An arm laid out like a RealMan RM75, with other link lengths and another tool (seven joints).
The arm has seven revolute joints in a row. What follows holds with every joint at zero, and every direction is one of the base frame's.
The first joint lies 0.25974 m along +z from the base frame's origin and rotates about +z.
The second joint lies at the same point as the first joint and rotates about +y.
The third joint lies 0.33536 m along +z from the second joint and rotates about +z.
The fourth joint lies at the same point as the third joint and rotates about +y.
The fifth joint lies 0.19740 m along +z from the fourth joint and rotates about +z.
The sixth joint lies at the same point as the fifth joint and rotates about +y.
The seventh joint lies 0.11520 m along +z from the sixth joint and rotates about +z.
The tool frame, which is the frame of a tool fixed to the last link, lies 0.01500 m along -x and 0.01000 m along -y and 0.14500 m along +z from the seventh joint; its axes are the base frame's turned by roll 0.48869, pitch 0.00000 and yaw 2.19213 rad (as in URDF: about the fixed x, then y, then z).
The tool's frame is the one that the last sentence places.
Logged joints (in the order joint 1, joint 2, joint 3, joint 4, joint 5, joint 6, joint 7), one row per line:
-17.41, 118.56, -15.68, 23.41, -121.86, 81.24, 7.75
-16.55, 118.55, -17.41, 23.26, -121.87, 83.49, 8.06
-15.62, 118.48, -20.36, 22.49, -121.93, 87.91, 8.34
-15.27, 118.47, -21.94, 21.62, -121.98, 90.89, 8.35
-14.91, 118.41, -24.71, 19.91, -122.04, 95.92, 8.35
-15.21, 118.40, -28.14, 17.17, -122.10, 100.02, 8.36
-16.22, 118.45, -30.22, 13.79, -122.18, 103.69, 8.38
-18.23, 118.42, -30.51, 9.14, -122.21, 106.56, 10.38
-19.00, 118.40, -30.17, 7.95, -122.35, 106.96, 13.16
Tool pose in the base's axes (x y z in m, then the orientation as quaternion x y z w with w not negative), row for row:
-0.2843, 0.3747, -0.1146, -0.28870, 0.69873, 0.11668, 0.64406
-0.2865, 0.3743, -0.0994, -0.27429, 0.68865, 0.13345, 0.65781
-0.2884, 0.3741, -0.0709, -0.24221, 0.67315, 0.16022, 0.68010
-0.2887, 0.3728, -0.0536, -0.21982, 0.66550, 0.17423, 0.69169
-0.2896, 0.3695, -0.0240, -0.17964, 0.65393, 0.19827, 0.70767
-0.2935, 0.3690, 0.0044, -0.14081, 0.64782, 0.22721, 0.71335
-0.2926, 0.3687, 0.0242, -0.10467, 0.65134, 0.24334, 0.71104
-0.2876, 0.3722, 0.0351, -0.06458, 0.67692, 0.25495, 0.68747
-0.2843, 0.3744, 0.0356, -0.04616, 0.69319, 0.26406, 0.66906
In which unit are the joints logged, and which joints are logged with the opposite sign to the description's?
The joints are logged in degrees. Opposite sign: joint 2, joint 4, joint 5.
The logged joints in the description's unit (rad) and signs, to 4 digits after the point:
-0.3039, -2.0693, -0.2737, -0.4086, 2.1269, 1.4179, 0.1353
-0.2889, -2.0691, -0.3039, -0.4060, 2.1270, 1.4572, 0.1407
-0.2726, -2.0679, -0.3553, -0.3925, 2.1281, 1.5343, 0.1456
-0.2665, -2.0677, -0.3829, -0.3773, 2.1290, 1.5863, 0.1457
-0.2602, -2.0666, -0.4313, -0.3475, 2.1300, 1.6741, 0.1457
-0.2655, -2.0665, -0.4911, -0.2997, 2.1310, 1.7457, 0.1459
-0.2831, -2.0673, -0.5274, -0.2407, 2.1324, 1.8097, 0.1463
-0.3182, -2.0668, -0.5325, -0.1595, 2.1330, 1.8598, 0.1812
-0.3316, -2.0665, -0.5266, -0.1388, 2.1354, 1.8668, 0.2297

